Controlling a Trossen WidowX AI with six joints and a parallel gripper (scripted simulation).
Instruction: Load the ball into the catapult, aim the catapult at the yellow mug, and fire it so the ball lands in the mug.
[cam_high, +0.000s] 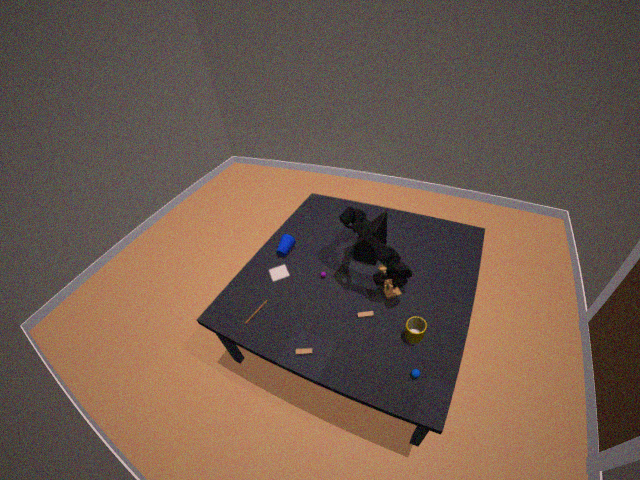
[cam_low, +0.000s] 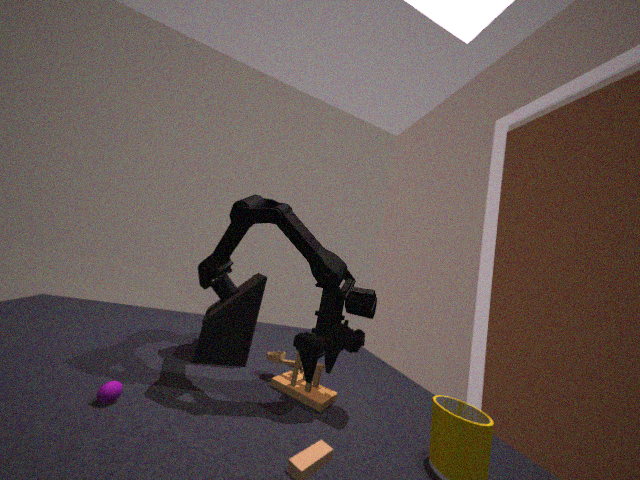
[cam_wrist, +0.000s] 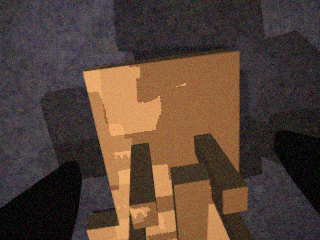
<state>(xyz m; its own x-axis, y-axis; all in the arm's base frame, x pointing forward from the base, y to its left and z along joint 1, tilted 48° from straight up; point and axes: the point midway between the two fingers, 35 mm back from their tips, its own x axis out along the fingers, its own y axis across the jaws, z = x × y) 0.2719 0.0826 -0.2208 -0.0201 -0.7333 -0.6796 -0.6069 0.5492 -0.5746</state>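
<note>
Now: gripper tip 38 cm to the left of the purple ball, 3 cm above it and 1 cm short of it. Also, from my gripper tip: blue ball 40 cm ahead, 23 cm to the left, 3 cm below; yellow mug 22 cm ahead, 18 cm to the left, 2 cm below; catapult 7 cm behind, 4 cm to the right.
</note>
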